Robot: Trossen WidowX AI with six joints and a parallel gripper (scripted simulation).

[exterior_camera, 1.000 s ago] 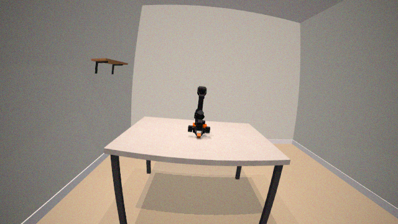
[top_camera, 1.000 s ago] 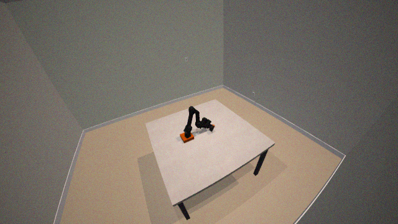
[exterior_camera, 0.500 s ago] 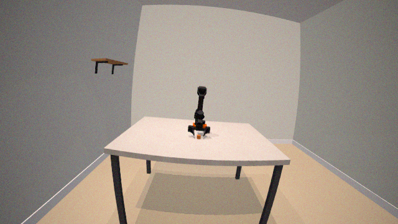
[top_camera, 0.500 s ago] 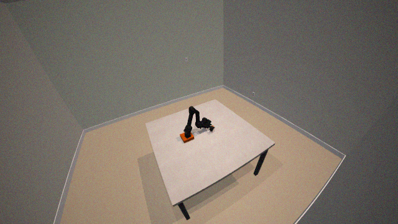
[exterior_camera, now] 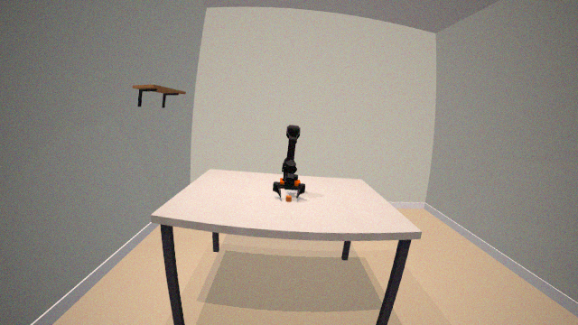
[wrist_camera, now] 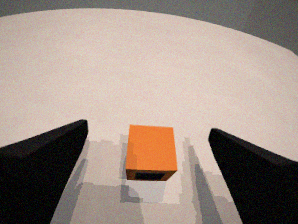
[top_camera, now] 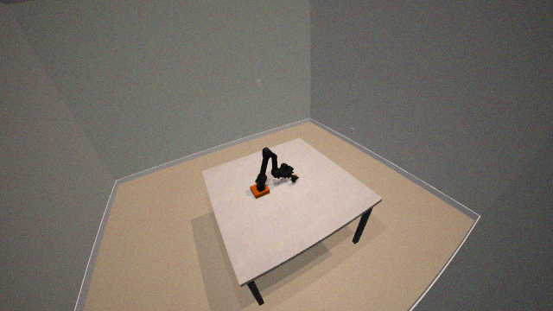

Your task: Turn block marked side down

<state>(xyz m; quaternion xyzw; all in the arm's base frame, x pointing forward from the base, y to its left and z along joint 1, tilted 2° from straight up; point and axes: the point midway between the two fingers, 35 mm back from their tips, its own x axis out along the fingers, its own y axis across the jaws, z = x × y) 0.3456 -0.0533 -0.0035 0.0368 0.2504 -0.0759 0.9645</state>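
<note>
The orange block is 20 mm behind my gripper tip and 10 mm below it.
</note>
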